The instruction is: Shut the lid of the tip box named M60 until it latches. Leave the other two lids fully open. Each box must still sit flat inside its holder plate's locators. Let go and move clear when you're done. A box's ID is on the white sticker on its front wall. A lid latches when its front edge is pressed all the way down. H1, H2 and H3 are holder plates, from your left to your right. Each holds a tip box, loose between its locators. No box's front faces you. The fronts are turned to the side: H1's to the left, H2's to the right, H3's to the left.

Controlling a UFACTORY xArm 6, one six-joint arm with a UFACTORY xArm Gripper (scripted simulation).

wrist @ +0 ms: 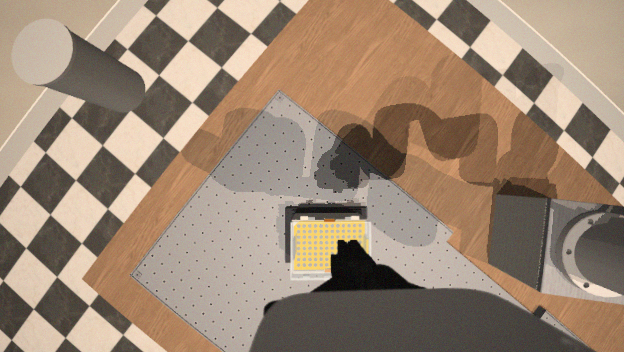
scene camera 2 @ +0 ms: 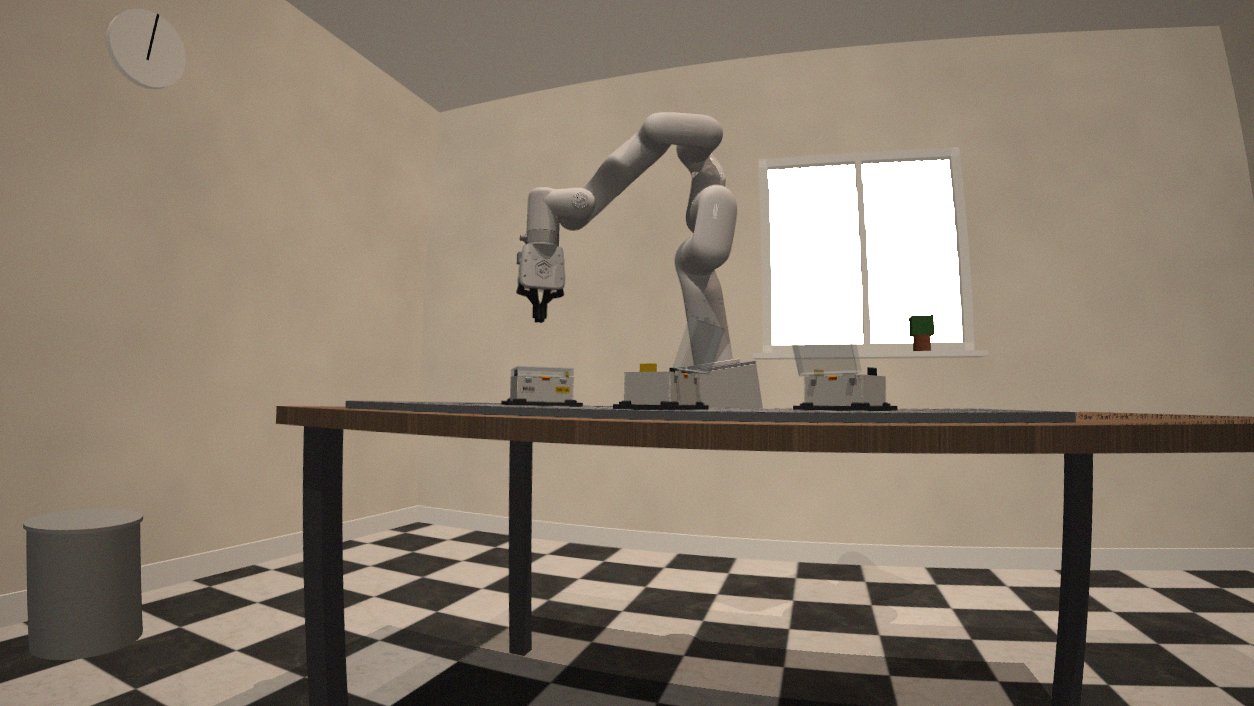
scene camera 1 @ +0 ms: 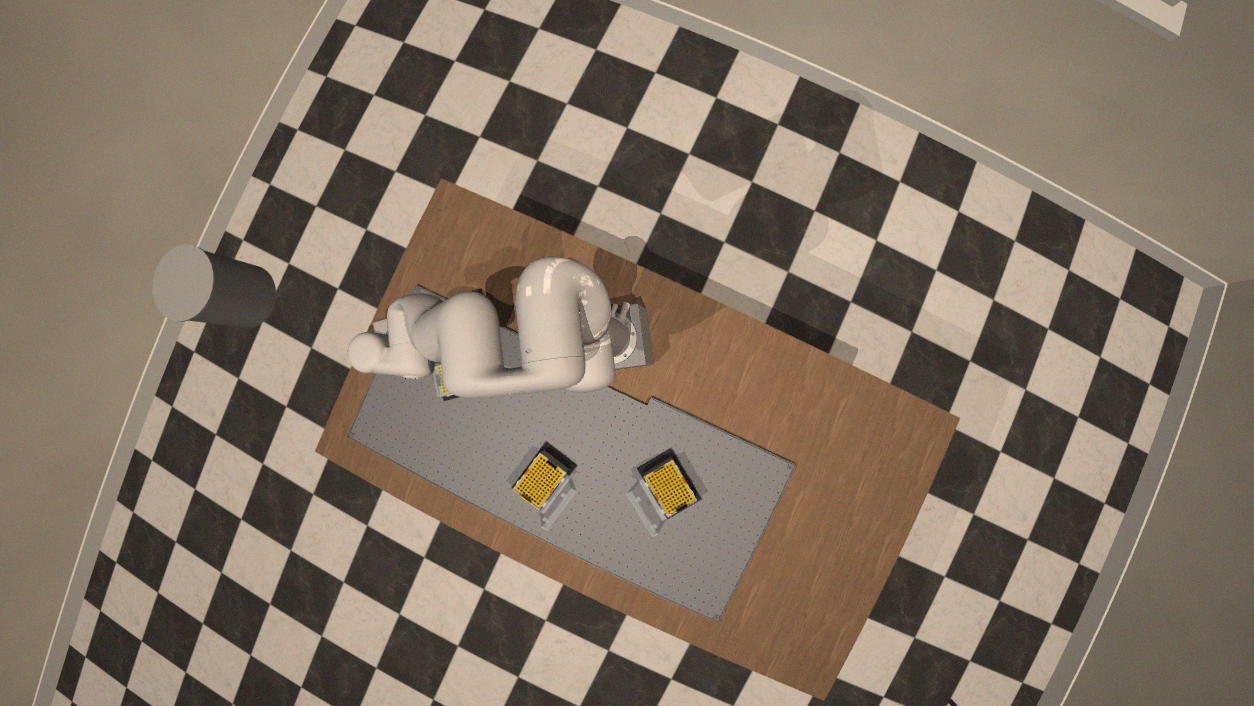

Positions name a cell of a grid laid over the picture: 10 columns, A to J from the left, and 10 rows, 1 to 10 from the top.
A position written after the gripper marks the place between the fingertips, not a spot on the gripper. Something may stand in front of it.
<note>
In view: the gripper (scene camera 2: E5) and a tip box (scene camera 1: E7).
The gripper is seen too in the wrist view (wrist: F8). The wrist view misses the tip box: it is out of frame.
</note>
